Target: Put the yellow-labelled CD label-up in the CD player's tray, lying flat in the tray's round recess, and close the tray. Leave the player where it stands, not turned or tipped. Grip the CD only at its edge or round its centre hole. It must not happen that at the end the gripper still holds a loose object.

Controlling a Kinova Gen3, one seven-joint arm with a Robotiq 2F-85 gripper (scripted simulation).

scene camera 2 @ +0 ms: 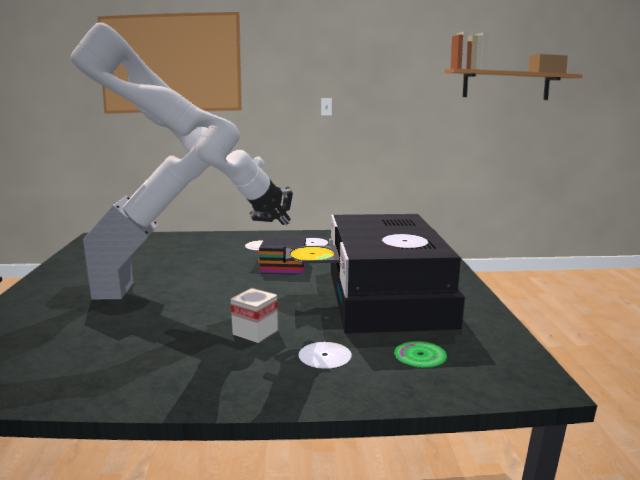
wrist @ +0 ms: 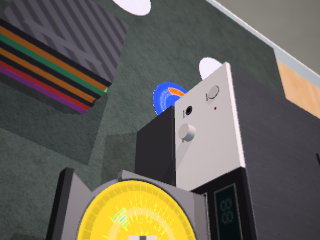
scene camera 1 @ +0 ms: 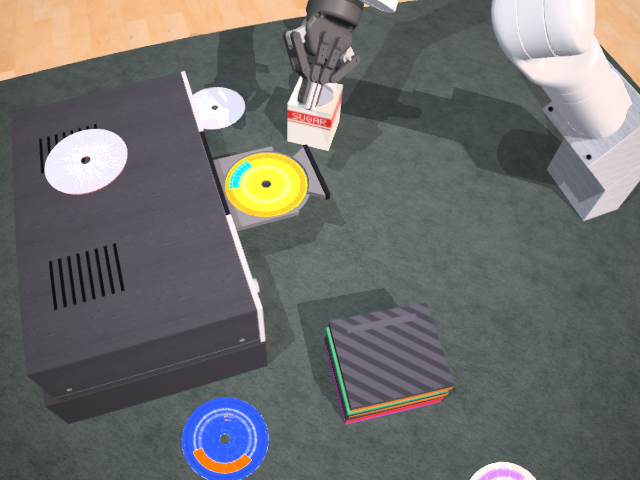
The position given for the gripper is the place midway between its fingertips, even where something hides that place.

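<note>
A black CD player (scene camera 1: 147, 273) is visible, likewise at (scene camera 2: 371, 267). The gripper (scene camera 1: 305, 109) (scene camera 2: 287, 222) is visible too.
</note>
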